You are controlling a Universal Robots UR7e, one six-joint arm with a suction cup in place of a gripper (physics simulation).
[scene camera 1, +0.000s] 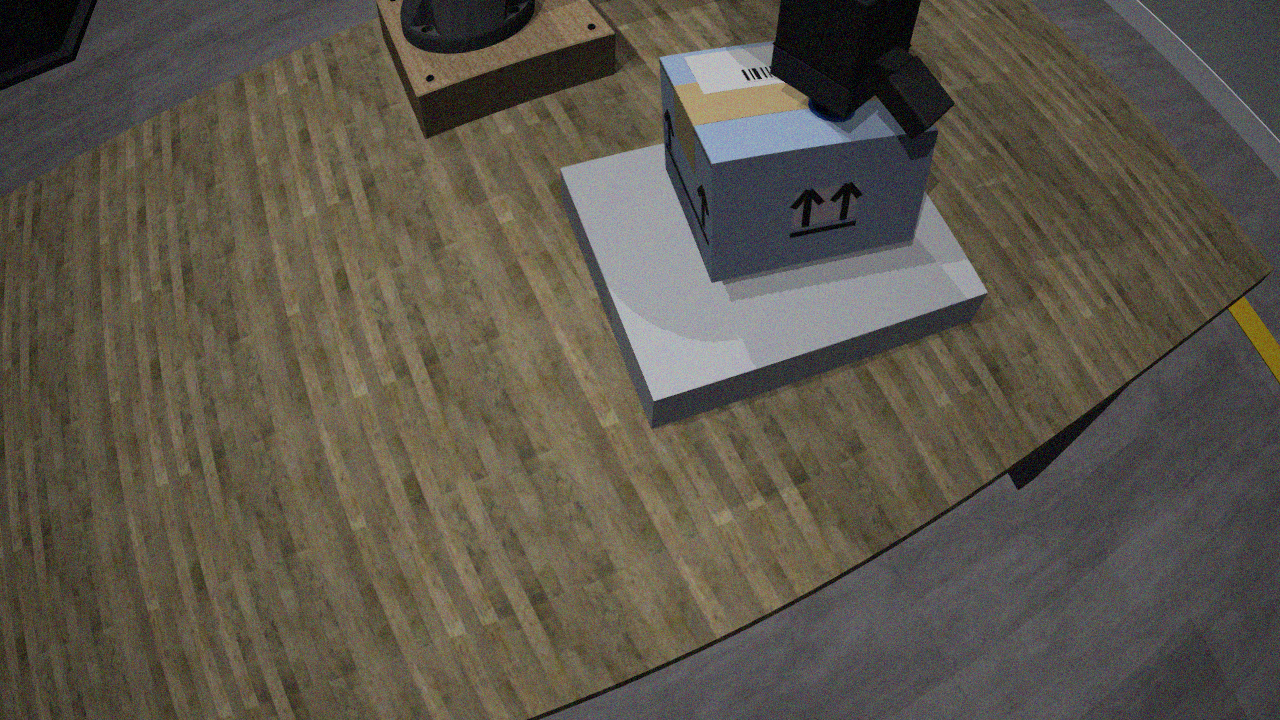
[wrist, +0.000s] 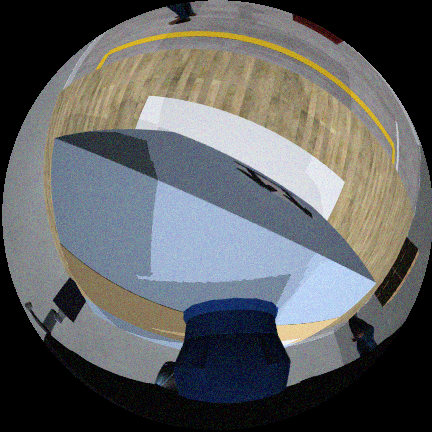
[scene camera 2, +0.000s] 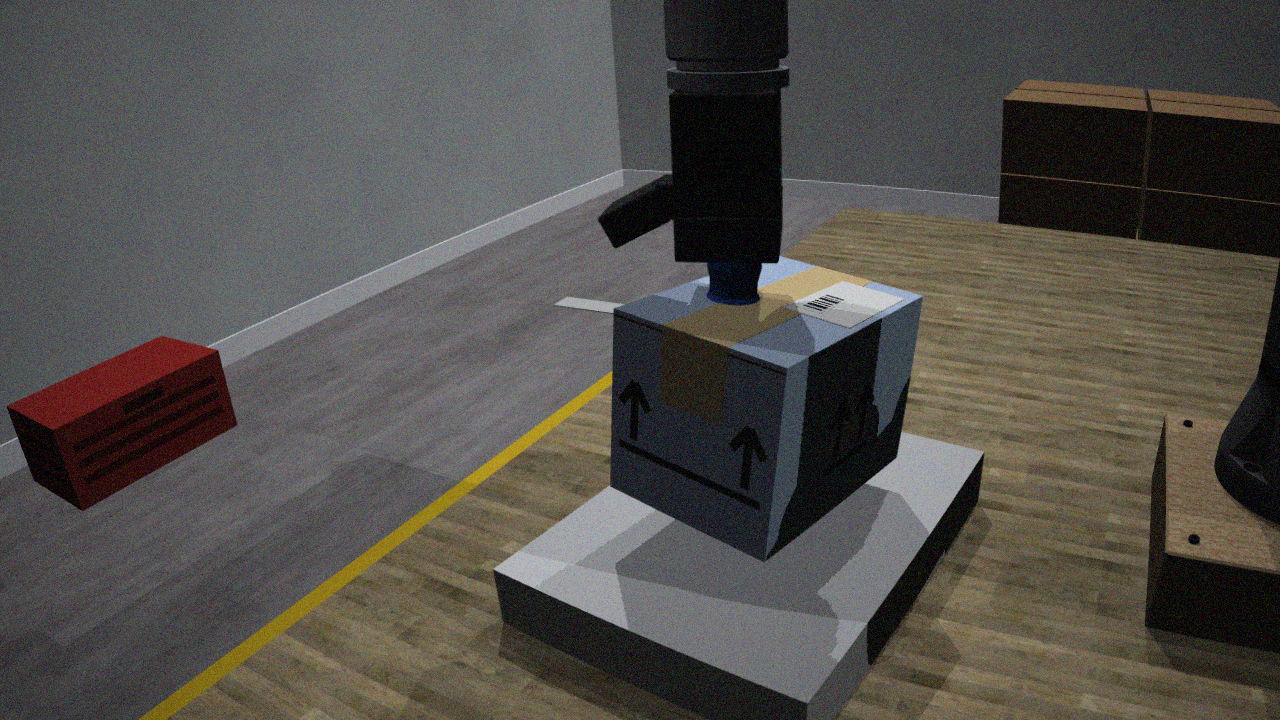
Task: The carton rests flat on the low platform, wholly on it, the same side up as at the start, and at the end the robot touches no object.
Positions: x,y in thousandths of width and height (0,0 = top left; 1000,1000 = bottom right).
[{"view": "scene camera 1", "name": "carton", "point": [597,255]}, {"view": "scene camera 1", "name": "low white platform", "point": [539,481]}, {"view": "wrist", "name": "suction cup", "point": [536,816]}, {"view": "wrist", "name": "carton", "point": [348,515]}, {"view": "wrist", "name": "low white platform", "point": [645,367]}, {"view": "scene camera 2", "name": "suction cup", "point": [571,394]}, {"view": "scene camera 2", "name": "carton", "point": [586,588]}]
